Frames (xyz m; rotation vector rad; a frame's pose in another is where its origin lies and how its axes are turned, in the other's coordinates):
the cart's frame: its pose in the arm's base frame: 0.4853 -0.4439 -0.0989 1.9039 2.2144 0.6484
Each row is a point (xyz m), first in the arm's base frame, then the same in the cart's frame.
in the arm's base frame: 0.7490 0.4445 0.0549
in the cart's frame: 0.8380 0.3920 0.1628
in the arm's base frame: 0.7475 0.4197 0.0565
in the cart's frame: 0.8145 0.3888 0.1552
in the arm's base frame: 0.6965 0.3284 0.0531
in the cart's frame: 0.7348 0.3320 0.1182
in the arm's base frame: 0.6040 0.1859 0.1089
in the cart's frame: 0.6228 0.2571 0.0007
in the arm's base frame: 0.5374 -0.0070 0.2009
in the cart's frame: 0.4630 0.2155 -0.1505
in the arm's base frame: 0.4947 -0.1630 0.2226
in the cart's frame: 0.3232 0.1701 -0.2213
